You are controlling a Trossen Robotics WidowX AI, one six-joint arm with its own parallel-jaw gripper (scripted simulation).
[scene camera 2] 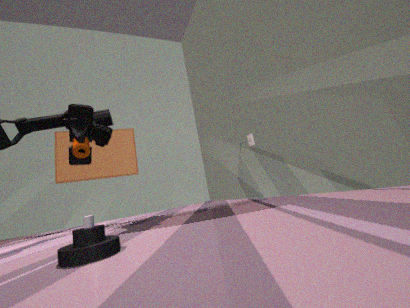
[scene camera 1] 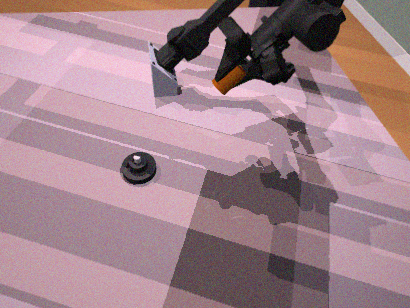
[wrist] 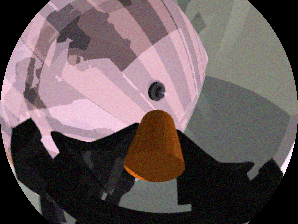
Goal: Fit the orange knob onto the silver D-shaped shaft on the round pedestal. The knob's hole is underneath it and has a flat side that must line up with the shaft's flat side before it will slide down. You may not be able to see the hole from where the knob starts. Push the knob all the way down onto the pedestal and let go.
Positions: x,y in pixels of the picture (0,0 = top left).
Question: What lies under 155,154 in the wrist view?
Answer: An orange knob.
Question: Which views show my gripper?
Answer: Scene camera 2, scene camera 1 and the wrist view: all of them.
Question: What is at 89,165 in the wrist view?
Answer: My gripper.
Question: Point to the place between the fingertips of my gripper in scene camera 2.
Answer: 81,150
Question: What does my gripper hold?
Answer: An orange knob.
